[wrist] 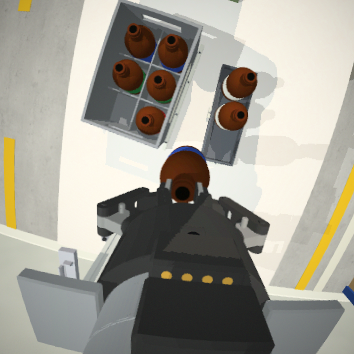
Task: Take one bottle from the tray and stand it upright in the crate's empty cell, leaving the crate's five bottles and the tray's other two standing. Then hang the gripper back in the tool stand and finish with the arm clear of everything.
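Places are measured from the arm's base along level axes (x ahead, y left, z up), in millimetres.
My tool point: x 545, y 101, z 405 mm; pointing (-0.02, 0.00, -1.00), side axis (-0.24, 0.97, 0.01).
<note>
Behind a point stands the place of what it marks.
My gripper (183, 190) is shut on the neck of a brown bottle (185, 167) @(x 522, y 98, z 189 mm) with a blue label, at the centre of the wrist view. The grey crate (88, 102) @(x 499, y -137, z -7 mm) is at the upper left, with five brown bottles standing in its cells. Its empty cell (120, 112) @(x 505, y -110, z -170 mm) is at the lower left corner of the crate. The dark tray (223, 145) @(x 489, y 215, z -173 mm) is to the right of the crate, with two brown bottles (242, 82) @(x 335, y 169, z -40 mm) (232, 116) @(x 416, y 176, z -31 mm) with white labels standing in it. The held bottle appears below the crate and the tray in the view; its base is hidden.
A pale bracket-like piece (68, 263) @(x 757, y -28, z 172 mm) shows at the lower left beside the gripper. Yellow floor stripes (9, 182) (327, 235) run along both sides. Part of a blue object (349, 295) shows at the lower right edge.
</note>
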